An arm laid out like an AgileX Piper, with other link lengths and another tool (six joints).
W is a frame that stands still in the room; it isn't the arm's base.
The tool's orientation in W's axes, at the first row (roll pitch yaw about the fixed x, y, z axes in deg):
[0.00, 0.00, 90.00]
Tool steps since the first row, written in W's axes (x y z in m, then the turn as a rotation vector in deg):
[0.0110, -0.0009, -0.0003, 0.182, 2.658, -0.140]
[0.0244, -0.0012, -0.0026, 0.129, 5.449, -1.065]
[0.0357, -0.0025, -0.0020, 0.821, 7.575, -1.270]
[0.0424, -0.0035, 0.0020, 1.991, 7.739, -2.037]
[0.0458, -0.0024, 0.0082, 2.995, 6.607, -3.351]
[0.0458, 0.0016, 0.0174, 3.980, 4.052, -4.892]
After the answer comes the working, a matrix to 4 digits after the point.
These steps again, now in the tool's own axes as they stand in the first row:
[-0.0009, -0.0110, -0.0003, 2.658, -0.182, -0.140]
[-0.0012, -0.0244, -0.0026, 5.449, -0.129, -1.065]
[-0.0025, -0.0357, -0.0020, 7.575, -0.821, -1.270]
[-0.0035, -0.0424, 0.0020, 7.739, -1.991, -2.037]
[-0.0024, -0.0458, 0.0082, 6.607, -2.995, -3.351]
[0.0016, -0.0458, 0.0174, 4.052, -3.980, -4.892]

The tool's axes in the first row as the columns of a matrix, in W's axes (rounded; the answer above uses it unrounded):
[0.0000, -1.0000, 0.0000]
[1.0000, 0.0000, 0.0000]
[0.0000, 0.0000, 1.0000]

